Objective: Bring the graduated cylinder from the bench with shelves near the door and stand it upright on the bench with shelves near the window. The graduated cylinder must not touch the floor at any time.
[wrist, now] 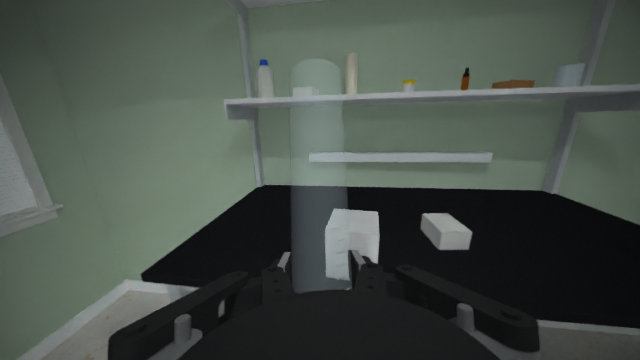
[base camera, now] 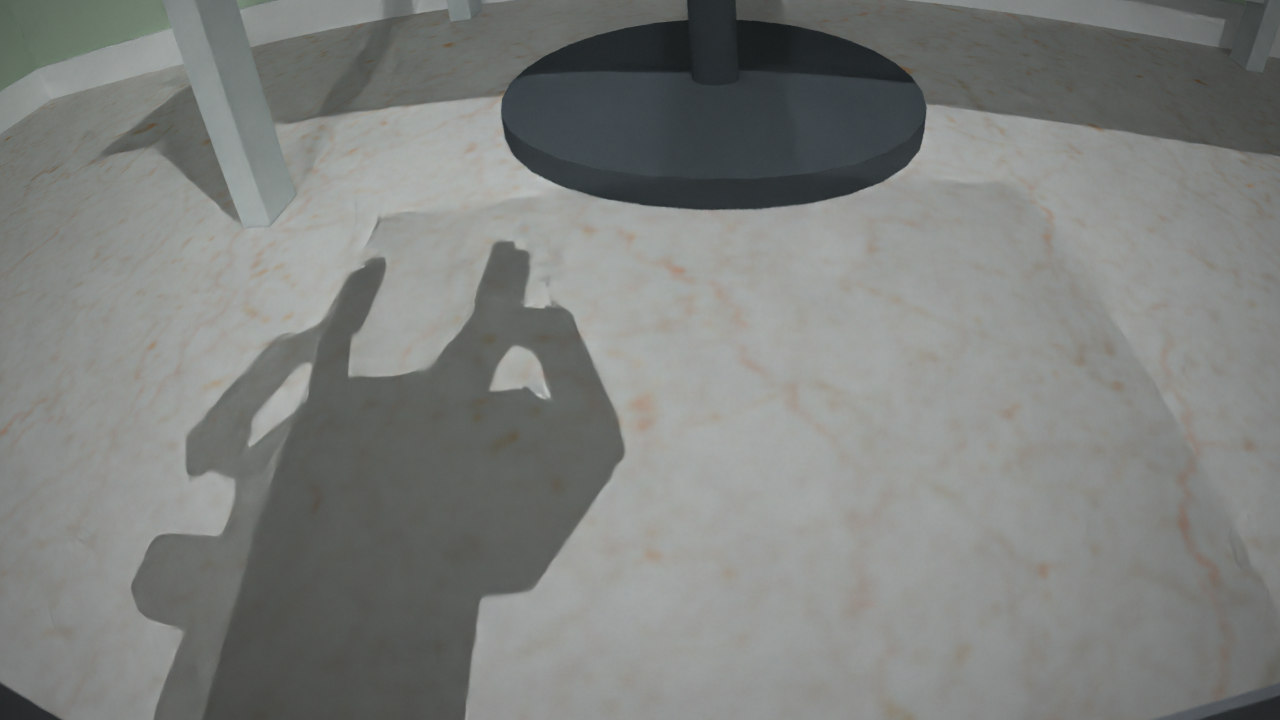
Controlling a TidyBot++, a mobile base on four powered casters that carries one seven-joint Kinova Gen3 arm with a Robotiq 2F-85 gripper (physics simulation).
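Places are measured from the arm's base along level axes (x left, y up, z ahead), in metres.
Pixels of known places: gripper, between the fingertips: (wrist: 321, 263).
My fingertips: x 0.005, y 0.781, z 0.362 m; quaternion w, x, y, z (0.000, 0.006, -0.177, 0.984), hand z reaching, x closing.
Behind a point stands the place of what it marks.
The graduated cylinder (wrist: 318, 165) {y 0.860, x 0.005, z 0.362 m} is a clear, see-through tube with faint white marks near its lower end. In the wrist view it rises from between the fingers. My gripper (wrist: 321, 263) {y 0.781, x 0.005, z 0.362 m} is shut on it; the cylinder's lower part is hidden behind the gripper body. The black bench top (wrist: 500, 280) {y 0.518, x -0.414, z 0.618 m} spreads out ahead and to the right, with its left edge at the lower left. A white shelf (wrist: 425, 95) {y 0.961, x -0.379, z 1.007 m} is above it on the green wall. The gripper and cylinder do not show in the base camera view, where the gripper's shadow falls on the floor.
Two white boxes (wrist: 364, 230) {y 0.647, x -0.094, z 0.640 m} (wrist: 446, 231) {y 0.575, x -0.353, z 0.744 m} sit on the bench. The shelf holds a blue-capped bottle (wrist: 265, 81) {y 1.059, x 0.235, z 1.259 m}, a beige cylinder (wrist: 351, 73) {y 1.074, x -0.147, z 1.207 m} and several small items. A window (wrist: 15, 170) {y 0.669, x 1.613, z 1.306 m} is at the left. A round dark pedestal base (base camera: 716, 134) {y -0.367, x -0.051, z 0.716 m} and a pale leg (base camera: 230, 116) {y -0.265, x 0.400, z 0.695 m} stand on the floor.
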